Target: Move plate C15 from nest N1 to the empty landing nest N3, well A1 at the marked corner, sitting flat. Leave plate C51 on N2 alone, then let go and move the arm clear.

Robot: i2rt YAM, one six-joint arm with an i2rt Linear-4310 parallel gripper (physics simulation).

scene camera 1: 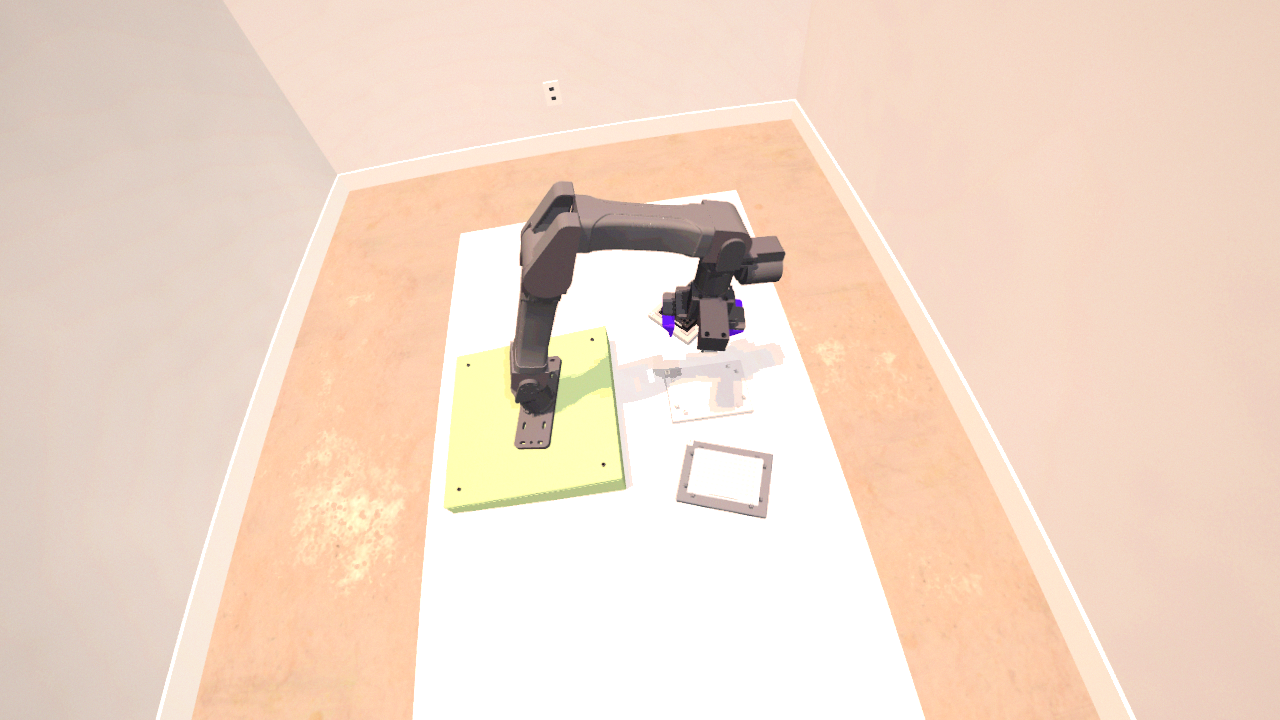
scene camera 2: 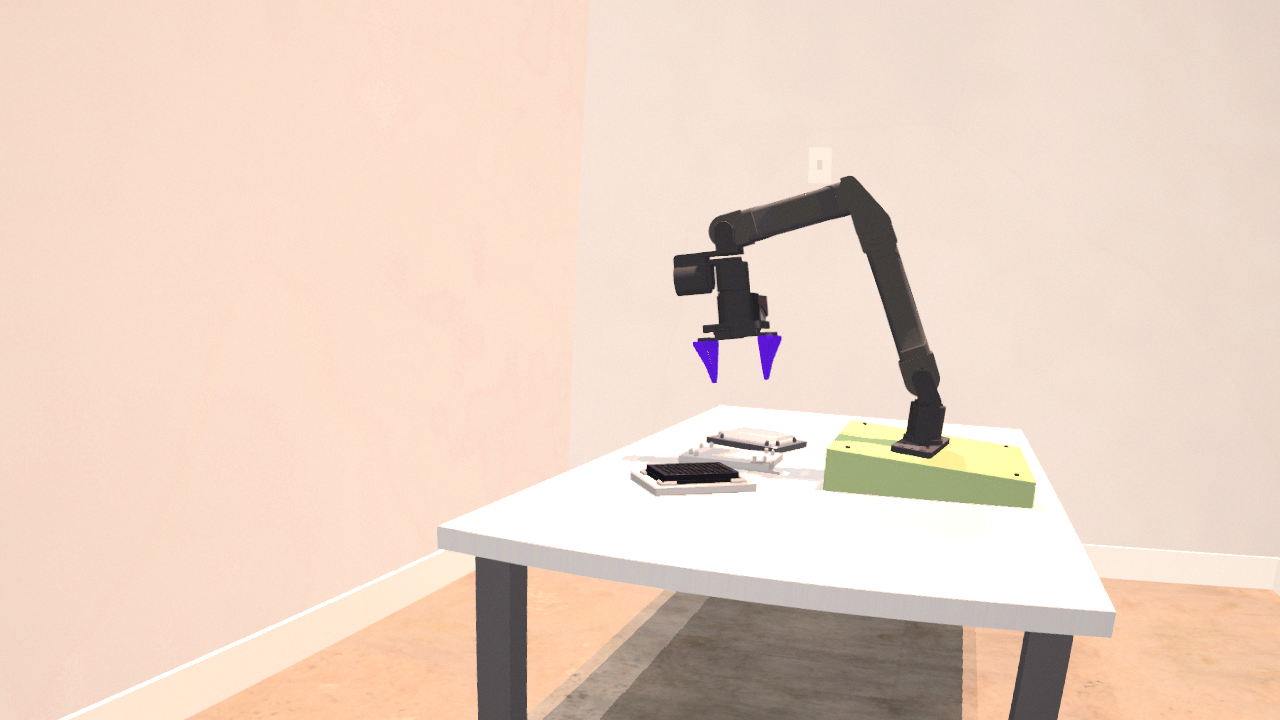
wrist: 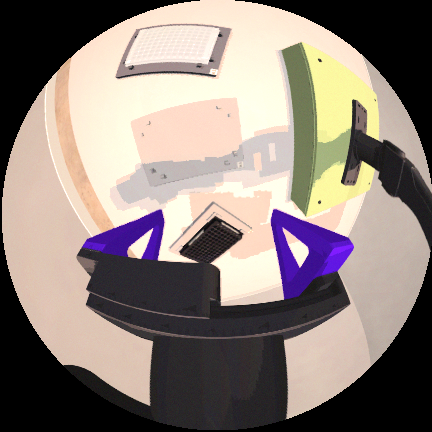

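Observation:
A black well plate (scene camera 2: pixel 691 472) (wrist: pixel 212 240) sits in a pale nest (scene camera 1: pixel 686 337) (scene camera 2: pixel 707 488) (wrist: pixel 195 229). The arm hides this plate in scene camera 1. An empty pale nest (scene camera 1: pixel 707 408) (scene camera 2: pixel 725 459) (wrist: pixel 185 130) with small pegs is in the middle, with a small tag (wrist: pixel 240 164) at one corner. A white plate (scene camera 1: pixel 726 476) (scene camera 2: pixel 756 437) (wrist: pixel 172 45) sits in a dark grey nest (scene camera 1: pixel 685 474) (wrist: pixel 165 71). Plate and nest labels are not readable. My gripper (scene camera 1: pixel 702 326) (scene camera 2: pixel 740 380) (wrist: pixel 217 214) is open and empty, well above the black plate, which appears diagonal to the fingers.
The arm's base stands on a raised yellow-green block (scene camera 1: pixel 492 447) (scene camera 2: pixel 930 481) (wrist: pixel 332 90) beside the nests. All stand on a white table (scene camera 1: pixel 644 608) (scene camera 2: pixel 805 555). The arm's shadow falls across the empty nest. Walls surround the table.

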